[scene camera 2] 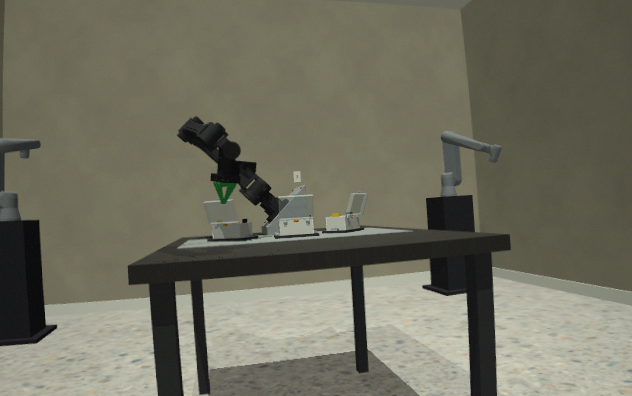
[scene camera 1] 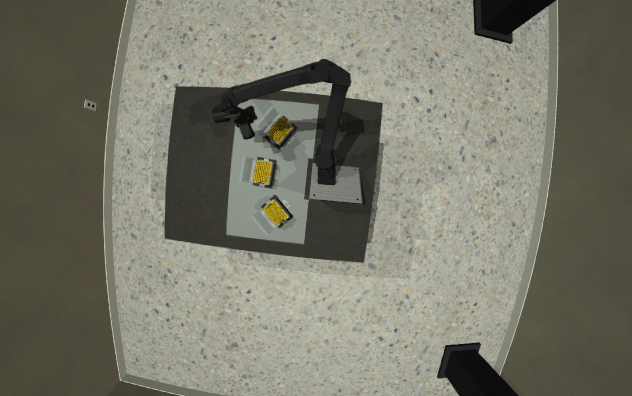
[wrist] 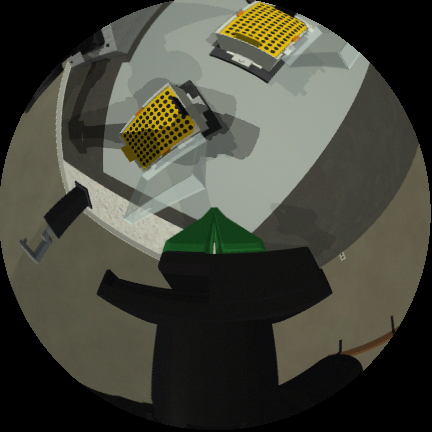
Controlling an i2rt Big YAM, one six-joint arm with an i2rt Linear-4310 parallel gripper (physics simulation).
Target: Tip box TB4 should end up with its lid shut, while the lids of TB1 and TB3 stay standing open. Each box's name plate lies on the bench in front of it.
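Pixels of known places: gripper, fingertip midpoint: (scene camera 2: 223, 203) (scene camera 1: 253, 119) (wrist: 213, 212); arm's base, origin of the base link: (scene camera 2: 278, 211) (scene camera 1: 326, 175).
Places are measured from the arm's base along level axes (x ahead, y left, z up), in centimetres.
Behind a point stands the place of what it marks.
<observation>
Three white tip boxes with yellow perforated racks have clear lids standing open. The first box (scene camera 1: 280, 131) @(x 25.0, y -21.6, z -3.7 cm) (scene camera 2: 231, 230) (wrist: 157, 127) @(x 26.2, y -21.5, z -3.8 cm) is nearest my gripper; its lid (scene camera 1: 266, 116) @(x 31.6, y -27.5, z 2.4 cm) (scene camera 2: 221, 212) @(x 32.0, y -26.0, z 0.8 cm) (wrist: 170, 197) @(x 33.7, y -24.8, z 4.8 cm) stands on the side toward the gripper. The middle box (scene camera 1: 263, 172) (scene camera 2: 296, 226) @(x 37.3, y -0.3, z -5.8 cm) (wrist: 260, 32) and the third box (scene camera 1: 276, 211) (scene camera 2: 342, 223) @(x 31.3, y 18.8, z -6.1 cm) also have raised lids. I cannot read any name plate, so I cannot tell which is TB4. My gripper (scene camera 2: 223, 201) @(x 37.9, y -25.4, z 3.6 cm) (wrist: 213, 212) @(x 37.9, y -25.4, z 3.6 cm) is shut and empty, its green tips near the height of the first lid's top edge in scene camera 2.
The boxes stand on a pale mat (scene camera 1: 295, 230) @(x 14.3, y 31.0, z -9.5 cm) on the dark table (scene camera 1: 195, 200) @(x 73.4, y 18.3, z -9.8 cm) (scene camera 2: 320, 255) @(x 92.7, y -6.9, z -10.7 cm). The arm's base plate (scene camera 1: 345, 187) @(x -9.4, y 4.9, z 4.7 cm) is on the table across the mat from the lids. Grey arms on black pedestals (scene camera 2: 450, 240) stand away from the table.
</observation>
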